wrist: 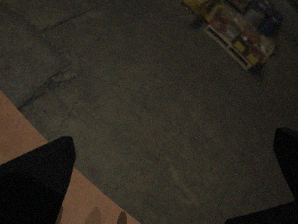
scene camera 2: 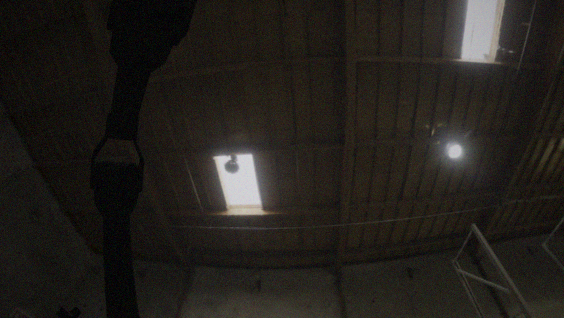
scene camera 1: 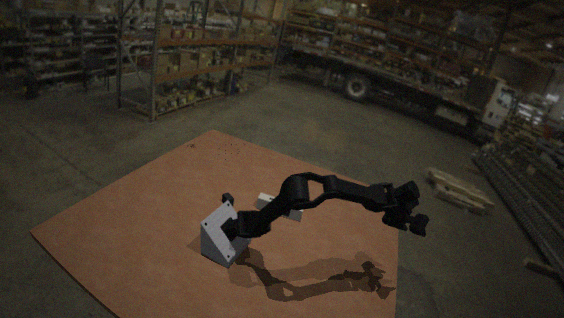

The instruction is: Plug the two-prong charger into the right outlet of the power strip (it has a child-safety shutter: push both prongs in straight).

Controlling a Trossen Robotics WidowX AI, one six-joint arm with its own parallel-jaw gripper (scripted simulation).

Labels:
The gripper shows in the wrist view and in scene camera 1; in scene camera 2 it is out of frame. One and the same spot on the gripper: [wrist: 42,176] is [scene camera 1: 404,224].

